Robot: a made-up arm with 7 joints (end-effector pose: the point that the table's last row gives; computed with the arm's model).
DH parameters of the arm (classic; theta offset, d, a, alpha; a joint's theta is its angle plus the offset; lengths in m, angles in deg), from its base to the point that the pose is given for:
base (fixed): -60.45 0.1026 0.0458 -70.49
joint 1: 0 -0.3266 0.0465 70.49
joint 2: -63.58 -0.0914 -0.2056 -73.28
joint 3: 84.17 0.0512 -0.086 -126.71
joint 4: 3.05 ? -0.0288 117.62
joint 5: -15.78 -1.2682 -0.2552 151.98
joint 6: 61.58 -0.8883 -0.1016 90
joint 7: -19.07 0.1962 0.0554 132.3
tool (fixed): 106.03 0.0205 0 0
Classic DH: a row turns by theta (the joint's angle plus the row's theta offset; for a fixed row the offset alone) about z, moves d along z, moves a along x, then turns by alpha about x.
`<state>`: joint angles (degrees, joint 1 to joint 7).
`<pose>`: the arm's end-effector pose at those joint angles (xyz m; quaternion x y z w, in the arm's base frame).
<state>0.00 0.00 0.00 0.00 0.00 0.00 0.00</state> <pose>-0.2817 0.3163 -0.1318 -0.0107 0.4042 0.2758 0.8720</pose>
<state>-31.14 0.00 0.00 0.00 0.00 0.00 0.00</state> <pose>-0.1392 0.2072 -0.3300 -0.2004 0.3422 0.0972 0.9128</pose>
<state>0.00 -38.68 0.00 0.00 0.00 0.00 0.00</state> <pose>0.0741 0.2331 -0.1318 0.1237 0.3849 -0.0286 0.9142</pose>
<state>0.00 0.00 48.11 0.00 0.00 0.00 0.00</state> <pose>-0.3837 0.2358 -0.0004 0.1647 0.0881 0.4825 0.8557</pose>
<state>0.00 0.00 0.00 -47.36 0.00 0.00 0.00</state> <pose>-0.1961 0.2834 -0.2622 -0.1546 0.0290 0.3374 0.9281</pose>
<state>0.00 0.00 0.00 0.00 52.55 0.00 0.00</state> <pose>-0.4282 0.2600 0.3425 0.2407 0.0941 0.4896 0.8328</pose>
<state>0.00 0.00 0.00 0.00 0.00 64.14 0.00</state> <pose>-0.2817 0.1216 -0.0778 -0.4721 0.4889 0.0191 0.7333</pose>
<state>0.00 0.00 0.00 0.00 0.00 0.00 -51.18</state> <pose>-0.2569 0.3592 -0.1318 -0.1843 0.3599 0.6254 0.6674</pose>
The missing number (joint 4, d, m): -0.3329
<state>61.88 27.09 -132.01 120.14 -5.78 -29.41 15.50</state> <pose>-0.5501 0.2143 -0.3254 -0.1516 0.5790 -0.7845 0.1625</pose>
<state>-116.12 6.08 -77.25 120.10 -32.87 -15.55 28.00</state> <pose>0.4208 -0.5376 -0.1007 -0.7141 0.0588 0.6962 0.0426</pose>
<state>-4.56 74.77 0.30 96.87 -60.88 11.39 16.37</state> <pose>-0.6466 -0.4142 0.3208 0.7920 -0.6087 0.0310 0.0366</pose>
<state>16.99 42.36 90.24 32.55 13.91 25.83 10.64</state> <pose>-0.4780 -0.3636 0.0322 0.3214 0.0987 0.8369 0.4319</pose>
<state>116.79 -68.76 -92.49 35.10 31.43 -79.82 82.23</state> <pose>-0.2538 0.8228 -0.1354 0.0626 -0.6220 0.7733 0.1063</pose>
